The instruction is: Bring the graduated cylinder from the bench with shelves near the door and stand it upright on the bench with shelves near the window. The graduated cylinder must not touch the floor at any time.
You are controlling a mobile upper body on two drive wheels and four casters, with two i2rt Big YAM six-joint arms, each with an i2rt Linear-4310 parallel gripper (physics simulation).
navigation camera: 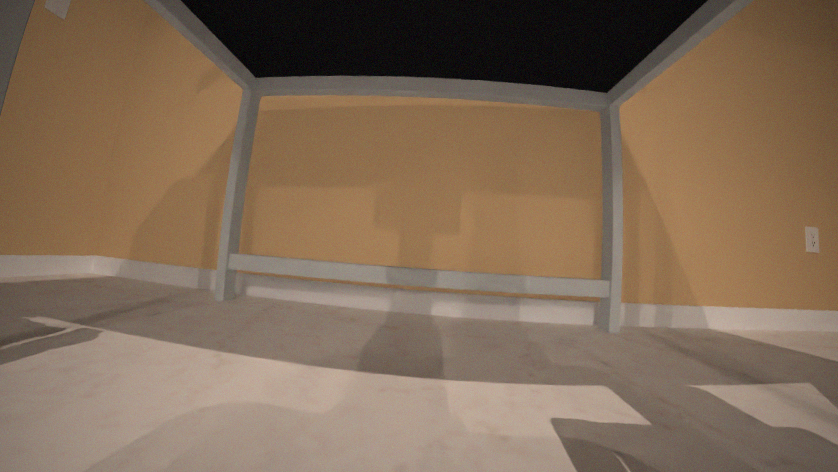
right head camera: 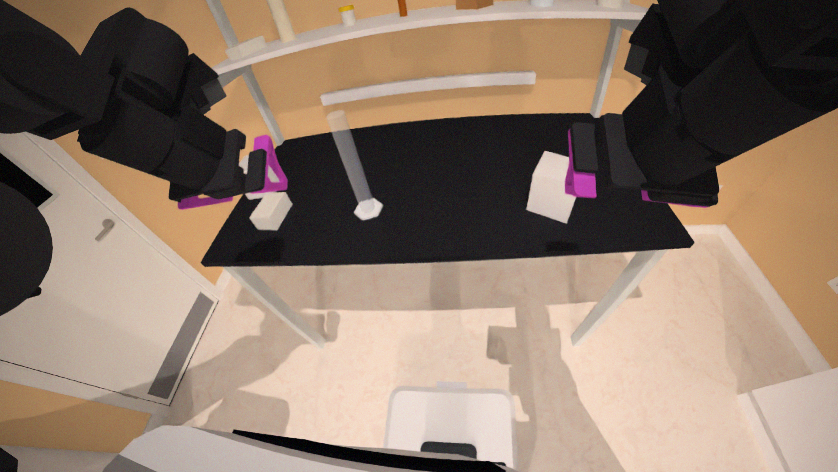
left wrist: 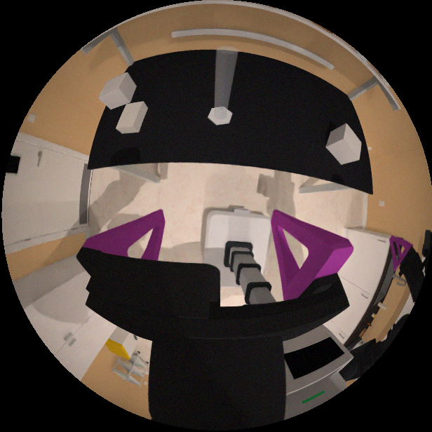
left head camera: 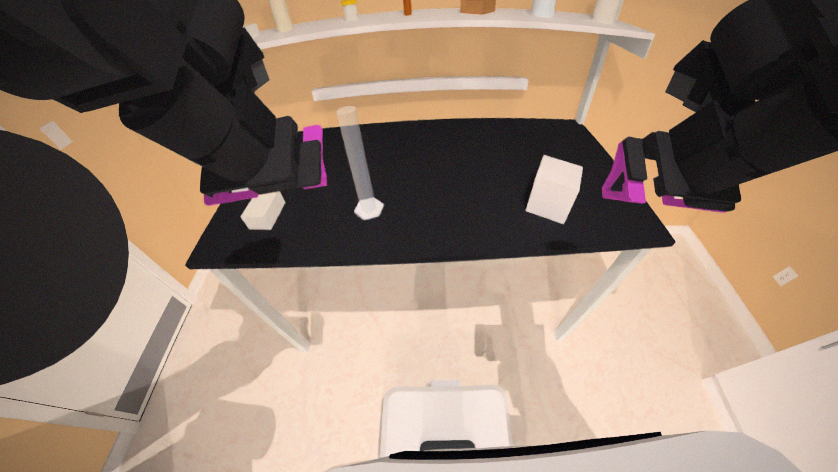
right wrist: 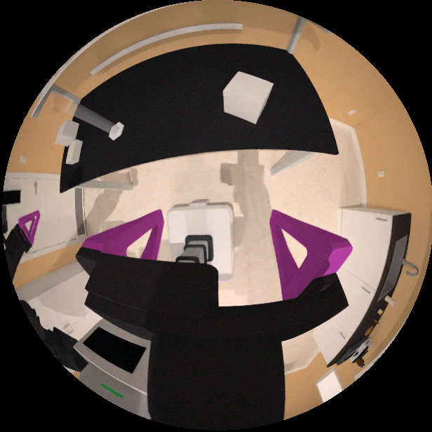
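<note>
The clear graduated cylinder stands upright on its white hexagonal foot, on the black top of the bench with shelves near the door. My left gripper is open and empty; in the head views it shows left of the cylinder, and in its wrist view the cylinder stands beyond the fingertips. My right gripper is open and empty, far right of the cylinder. The bench near the window is not identifiable.
A small white box stands left of the cylinder, another box behind it. A larger white box stands right. The shelf is behind. Bench legs reach the floor. White cabinets stand right.
</note>
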